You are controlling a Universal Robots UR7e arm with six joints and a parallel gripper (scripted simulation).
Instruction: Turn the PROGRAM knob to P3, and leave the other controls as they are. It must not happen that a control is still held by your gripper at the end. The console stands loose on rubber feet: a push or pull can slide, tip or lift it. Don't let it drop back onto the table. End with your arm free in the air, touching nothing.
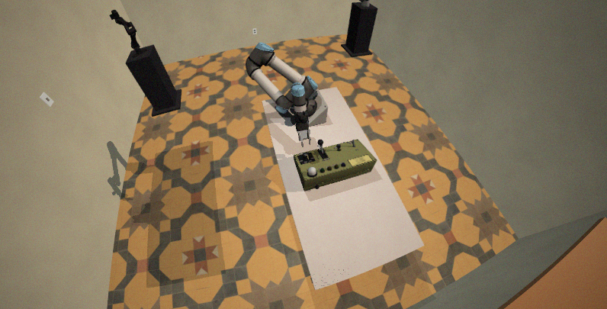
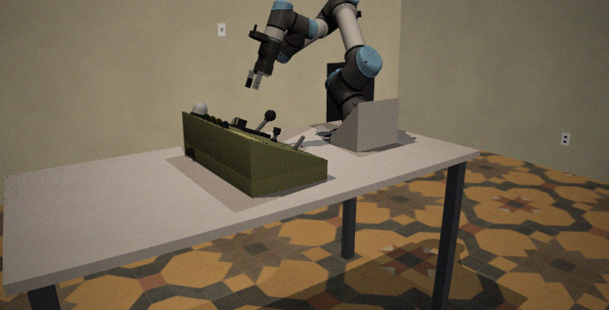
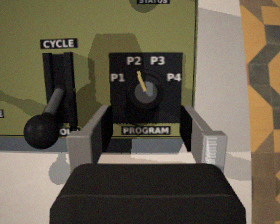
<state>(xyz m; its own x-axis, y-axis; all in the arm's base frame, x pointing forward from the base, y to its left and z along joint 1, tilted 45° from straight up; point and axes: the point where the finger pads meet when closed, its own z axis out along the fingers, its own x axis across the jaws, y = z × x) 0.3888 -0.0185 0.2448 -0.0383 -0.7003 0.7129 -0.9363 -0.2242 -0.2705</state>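
Now: hand 130 mm above the ball-topped lever, 120 mm to the right of it and 30 mm short of it. The rest, counted from my hand: black mode knob: 240 mm to the left, 130 mm below, 60 mm ahead; thin lever: 360 mm to the left, 140 mm below, 60 mm ahead; olive console: 180 mm to the left, 160 mm below, 90 mm ahead.
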